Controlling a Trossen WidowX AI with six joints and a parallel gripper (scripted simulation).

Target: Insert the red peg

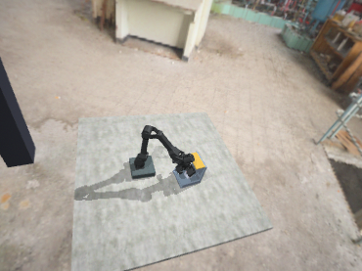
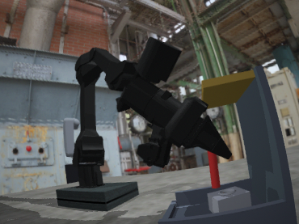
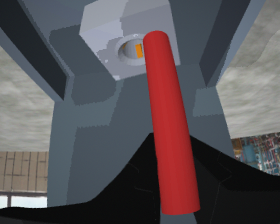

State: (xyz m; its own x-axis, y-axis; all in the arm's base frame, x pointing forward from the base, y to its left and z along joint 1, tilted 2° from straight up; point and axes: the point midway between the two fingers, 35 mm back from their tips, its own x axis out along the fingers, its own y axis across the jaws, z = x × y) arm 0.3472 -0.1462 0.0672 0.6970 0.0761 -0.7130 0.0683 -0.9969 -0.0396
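Now: gripper tip 30 mm past the red peg and 10 mm above it. Round my gripper tip: back wall: 50 mm ahead, 20 mm to the right, 10 mm above; yellow roof: 100 mm above, 20 mm to the right, 10 mm ahead.
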